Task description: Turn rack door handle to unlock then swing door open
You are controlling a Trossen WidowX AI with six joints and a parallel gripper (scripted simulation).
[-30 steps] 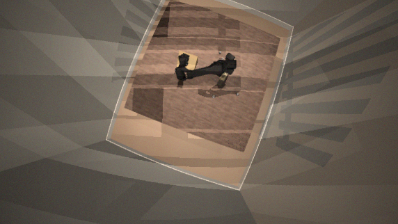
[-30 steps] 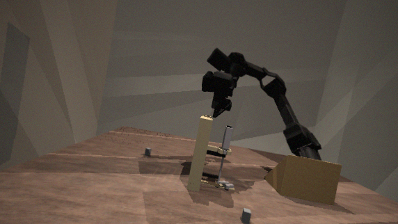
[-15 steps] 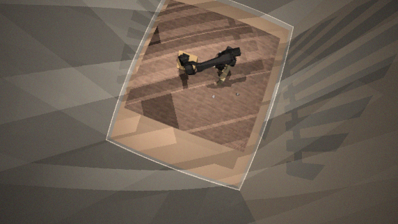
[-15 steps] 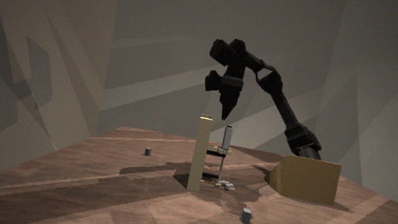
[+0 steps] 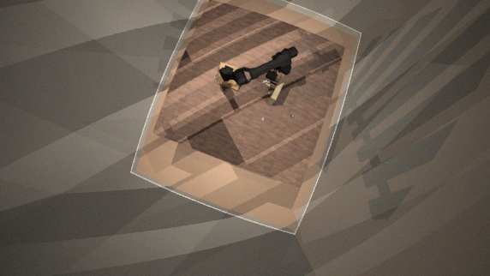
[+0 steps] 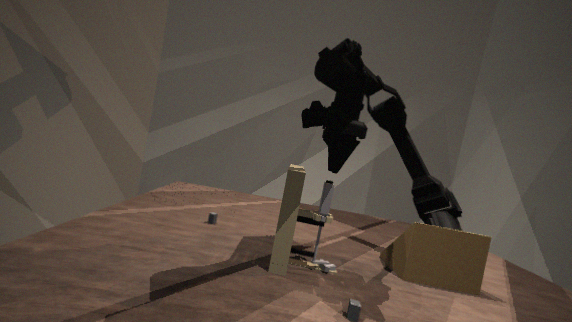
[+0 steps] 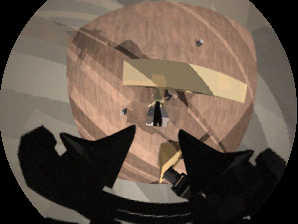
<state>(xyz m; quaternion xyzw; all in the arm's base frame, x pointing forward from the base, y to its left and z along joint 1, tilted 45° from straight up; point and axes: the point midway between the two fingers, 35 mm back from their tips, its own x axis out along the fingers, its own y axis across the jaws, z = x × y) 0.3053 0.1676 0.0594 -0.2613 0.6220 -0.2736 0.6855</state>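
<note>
The grey upright handle is 9 cm below my gripper tip.
</note>
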